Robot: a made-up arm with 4 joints. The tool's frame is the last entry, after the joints.
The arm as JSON. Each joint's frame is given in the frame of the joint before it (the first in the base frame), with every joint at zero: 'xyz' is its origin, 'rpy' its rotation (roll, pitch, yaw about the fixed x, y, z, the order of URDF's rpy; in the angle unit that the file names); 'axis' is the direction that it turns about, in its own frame. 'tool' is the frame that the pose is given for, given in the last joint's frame.
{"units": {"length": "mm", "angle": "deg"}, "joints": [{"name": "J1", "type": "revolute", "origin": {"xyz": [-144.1, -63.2, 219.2], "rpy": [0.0, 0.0, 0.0]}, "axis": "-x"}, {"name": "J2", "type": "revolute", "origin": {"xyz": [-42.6, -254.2, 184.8], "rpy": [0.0, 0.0, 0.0]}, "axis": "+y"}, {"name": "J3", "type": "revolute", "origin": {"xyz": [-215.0, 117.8, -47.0], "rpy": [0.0, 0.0, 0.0]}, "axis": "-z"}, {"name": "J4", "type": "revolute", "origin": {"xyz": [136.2, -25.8, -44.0], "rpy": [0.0, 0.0, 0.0]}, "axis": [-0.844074, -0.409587, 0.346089]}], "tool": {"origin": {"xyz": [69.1, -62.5, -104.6], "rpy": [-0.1, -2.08, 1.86]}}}
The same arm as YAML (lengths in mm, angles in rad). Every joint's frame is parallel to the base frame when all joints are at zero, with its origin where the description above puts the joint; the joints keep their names.
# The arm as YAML. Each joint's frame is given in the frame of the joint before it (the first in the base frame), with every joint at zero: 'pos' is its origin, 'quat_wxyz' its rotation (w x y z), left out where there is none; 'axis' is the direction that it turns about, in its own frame. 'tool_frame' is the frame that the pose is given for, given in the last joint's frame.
length_unit: mm
angle_unit: rad
joints:
  - joint: J1
    pos: [-144.1, -63.2, 219.2]
    axis: "-x"
  - joint: J2
    pos: [-42.6, -254.2, 184.8]
    axis: "+y"
  - joint: J3
    pos: [-215.0, 117.8, -47.0]
    axis: "-z"
  - joint: J4
    pos: [136.2, -25.8, -44.0]
    axis: [-0.844074, -0.409587, 0.346089]
tool_frame:
  pos: [69.1, -62.5, -104.6]
  quat_wxyz: [0.999703, -0.000578, -0.018162, 0.016212]

